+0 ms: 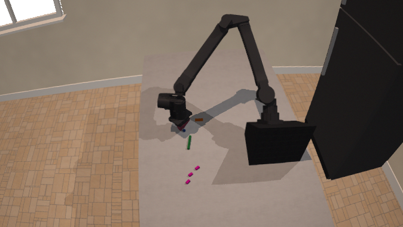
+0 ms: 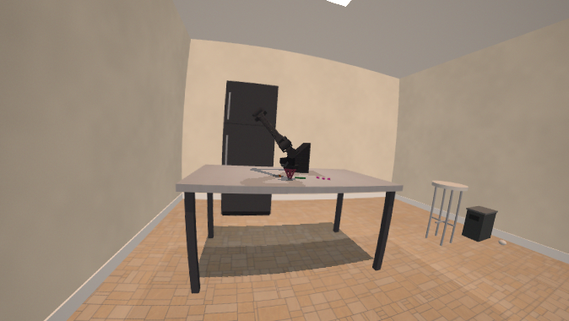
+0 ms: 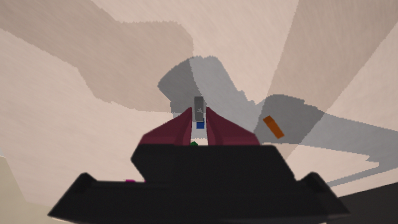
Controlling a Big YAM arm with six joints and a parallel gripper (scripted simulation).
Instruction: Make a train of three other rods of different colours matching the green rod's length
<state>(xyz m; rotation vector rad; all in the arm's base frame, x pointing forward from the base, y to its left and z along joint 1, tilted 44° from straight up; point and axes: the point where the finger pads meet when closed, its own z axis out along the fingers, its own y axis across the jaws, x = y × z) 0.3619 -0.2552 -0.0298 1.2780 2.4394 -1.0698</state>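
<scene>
The grey rod is 10 mm below my hand. From my hand the other things lie so: blue rod: 10 mm behind, 10 mm to the left, 10 mm below; then green rod: 20 mm behind, 90 mm to the left, 10 mm below; then orange rod: 100 mm behind, 40 mm to the right, 10 mm below.
</scene>
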